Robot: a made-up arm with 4 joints. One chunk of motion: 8 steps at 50 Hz.
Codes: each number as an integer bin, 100 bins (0 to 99) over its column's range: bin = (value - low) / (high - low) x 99, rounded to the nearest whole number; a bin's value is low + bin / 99 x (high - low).
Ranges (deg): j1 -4..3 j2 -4..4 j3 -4..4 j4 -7..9
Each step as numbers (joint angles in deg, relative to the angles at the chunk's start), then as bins.
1 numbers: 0.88 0.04 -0.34 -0.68
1 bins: 69 50 45 39
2 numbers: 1.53 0.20 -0.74 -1.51
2 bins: 78 52 40 34
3 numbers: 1.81 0.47 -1.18 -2.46
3 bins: 82 55 35 28
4 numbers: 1.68 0.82 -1.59 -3.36
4 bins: 80 60 30 23
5 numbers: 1.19 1.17 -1.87 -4.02
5 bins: 73 64 26 18
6 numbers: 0.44 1.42 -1.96 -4.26
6 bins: 63 67 25 17
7 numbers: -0.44 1.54 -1.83 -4.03
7 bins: 50 69 27 18
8 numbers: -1.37 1.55 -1.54 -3.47
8 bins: 37 69 30 22
